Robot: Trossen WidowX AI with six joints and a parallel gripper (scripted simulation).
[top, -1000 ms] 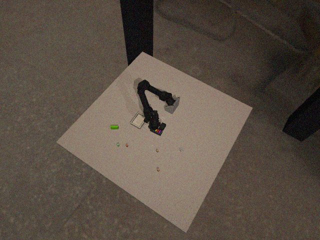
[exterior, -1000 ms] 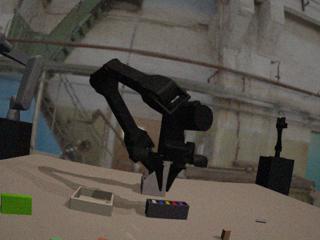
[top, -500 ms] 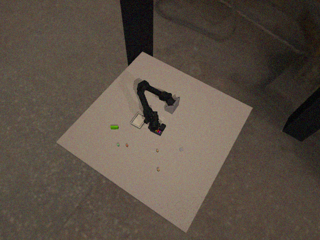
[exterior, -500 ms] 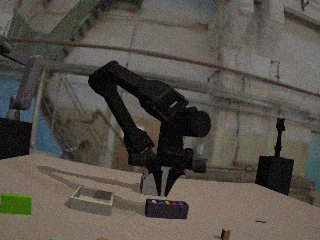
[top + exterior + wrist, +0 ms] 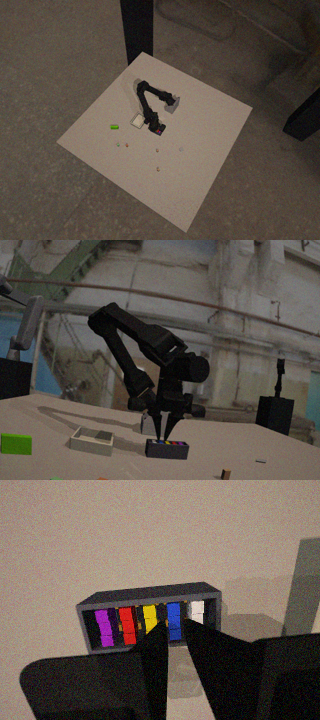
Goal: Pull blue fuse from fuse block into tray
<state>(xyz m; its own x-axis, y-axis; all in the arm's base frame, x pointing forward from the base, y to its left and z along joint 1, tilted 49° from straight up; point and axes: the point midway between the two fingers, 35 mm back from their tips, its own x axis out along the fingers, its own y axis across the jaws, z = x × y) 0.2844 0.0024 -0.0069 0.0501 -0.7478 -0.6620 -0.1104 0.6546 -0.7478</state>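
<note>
My gripper tip is now 2 cm above the blue fuse. The rest, counted from my gripper tip: tray (17 cm to the right, 4 cm below).
</note>
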